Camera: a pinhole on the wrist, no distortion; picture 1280 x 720 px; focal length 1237.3 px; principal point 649.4 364.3 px. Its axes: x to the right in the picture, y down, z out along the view. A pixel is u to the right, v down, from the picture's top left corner.
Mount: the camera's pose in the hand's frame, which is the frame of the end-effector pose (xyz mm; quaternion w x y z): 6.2 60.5 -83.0 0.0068 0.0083 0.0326 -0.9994
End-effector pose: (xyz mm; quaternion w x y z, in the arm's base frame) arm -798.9 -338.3 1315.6 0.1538 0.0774 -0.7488 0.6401
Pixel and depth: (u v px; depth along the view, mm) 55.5 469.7 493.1
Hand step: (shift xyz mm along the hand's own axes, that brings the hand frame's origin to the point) 235.5 -10.5 410.3
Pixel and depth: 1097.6 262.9 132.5
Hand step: -44.1 62.1 49.1
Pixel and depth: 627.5 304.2 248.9
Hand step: 6.4 56.4 166.2
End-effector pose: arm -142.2 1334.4 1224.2 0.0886 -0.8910 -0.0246 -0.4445
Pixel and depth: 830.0 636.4 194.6
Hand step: -24.7 4.7 107.9
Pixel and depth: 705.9 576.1 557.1
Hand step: -26.9 -71.3 466.2
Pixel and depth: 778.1 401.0 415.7
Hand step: -43.6 20.5 330.2
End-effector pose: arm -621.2 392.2 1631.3 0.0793 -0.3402 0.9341 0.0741
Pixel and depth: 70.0 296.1 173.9
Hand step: 84.7 59.8 92.5
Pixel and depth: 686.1 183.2 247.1
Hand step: -5.6 80.4 165.8
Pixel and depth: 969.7 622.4 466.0
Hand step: -120.6 -68.5 373.6
